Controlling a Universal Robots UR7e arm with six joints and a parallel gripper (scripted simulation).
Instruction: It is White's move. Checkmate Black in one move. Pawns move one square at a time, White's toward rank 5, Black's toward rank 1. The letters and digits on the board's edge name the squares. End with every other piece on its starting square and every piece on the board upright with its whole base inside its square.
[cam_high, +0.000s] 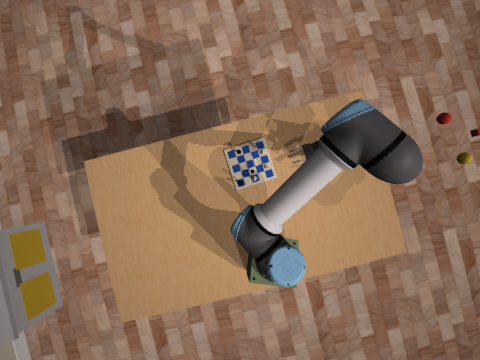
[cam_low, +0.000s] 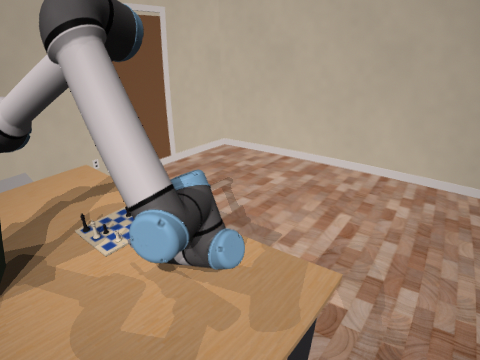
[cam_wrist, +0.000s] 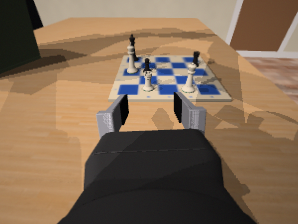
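The chessboard lies 10 mm ahead of my hand, 210 mm to the left of it and 60 mm below it. The rest, counted from my hand: white piece: 60 mm behind, 210 mm to the left, 30 mm below; then tall black piece: 70 mm behind, 280 mm to the left, 30 mm below.
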